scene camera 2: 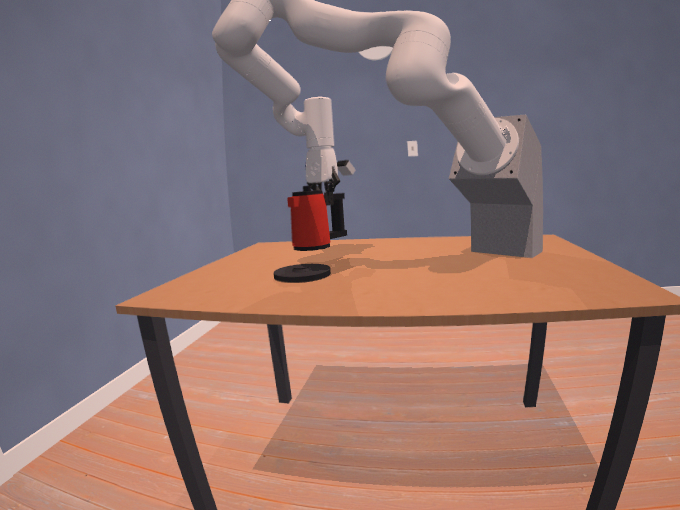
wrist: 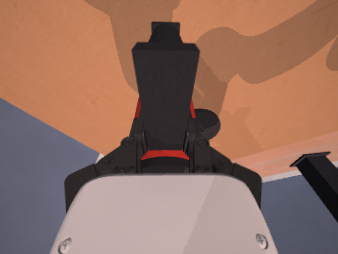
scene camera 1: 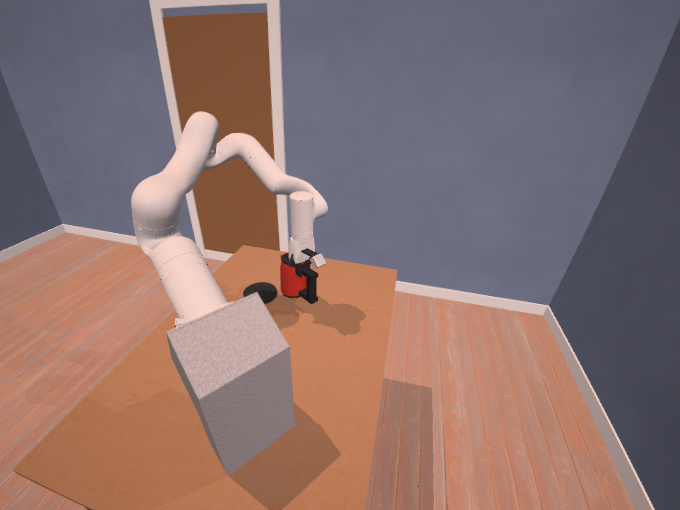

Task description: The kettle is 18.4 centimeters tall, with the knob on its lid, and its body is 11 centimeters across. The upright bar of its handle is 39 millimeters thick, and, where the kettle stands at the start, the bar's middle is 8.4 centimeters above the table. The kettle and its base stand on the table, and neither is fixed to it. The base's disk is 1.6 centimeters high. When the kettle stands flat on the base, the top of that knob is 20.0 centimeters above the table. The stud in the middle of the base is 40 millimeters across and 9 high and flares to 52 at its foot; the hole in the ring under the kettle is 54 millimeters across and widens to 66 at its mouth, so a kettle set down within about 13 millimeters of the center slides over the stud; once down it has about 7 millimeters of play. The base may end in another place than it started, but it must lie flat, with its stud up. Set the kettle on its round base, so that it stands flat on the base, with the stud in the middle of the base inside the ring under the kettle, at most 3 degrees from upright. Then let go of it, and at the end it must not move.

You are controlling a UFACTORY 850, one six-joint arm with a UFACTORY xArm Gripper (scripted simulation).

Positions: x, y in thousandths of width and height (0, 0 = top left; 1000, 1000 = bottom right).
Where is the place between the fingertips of my gripper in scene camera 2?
477, 403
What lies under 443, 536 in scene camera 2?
A round black base.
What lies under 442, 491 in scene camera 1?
My gripper.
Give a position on a red kettle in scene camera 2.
457, 454
